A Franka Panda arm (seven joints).
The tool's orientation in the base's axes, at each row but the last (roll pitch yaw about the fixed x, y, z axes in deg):
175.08 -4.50 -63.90
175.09 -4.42 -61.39
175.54 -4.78 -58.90
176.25 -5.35 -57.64
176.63 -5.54 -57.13
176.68 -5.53 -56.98
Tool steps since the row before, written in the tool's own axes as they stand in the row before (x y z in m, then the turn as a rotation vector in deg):
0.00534 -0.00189 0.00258 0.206 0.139 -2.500
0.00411 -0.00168 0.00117 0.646 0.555 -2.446
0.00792 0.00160 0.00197 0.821 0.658 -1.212
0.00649 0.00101 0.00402 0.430 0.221 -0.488
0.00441 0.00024 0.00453 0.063 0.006 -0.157
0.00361 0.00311 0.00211 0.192 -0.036 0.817
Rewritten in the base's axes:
0.00393 -0.00424 -0.00231 0.072 0.025 2.511
0.00339 -0.00293 -0.00099 -0.085 -0.562 2.527
0.00266 -0.00779 -0.00117 -0.113 -0.901 1.324
0.00258 -0.00645 -0.00332 0.045 -0.423 0.539
0.00219 -0.00433 -0.00406 0.029 -0.038 0.162
-0.00065 -0.00493 -0.00157 0.138 -0.233 -0.795

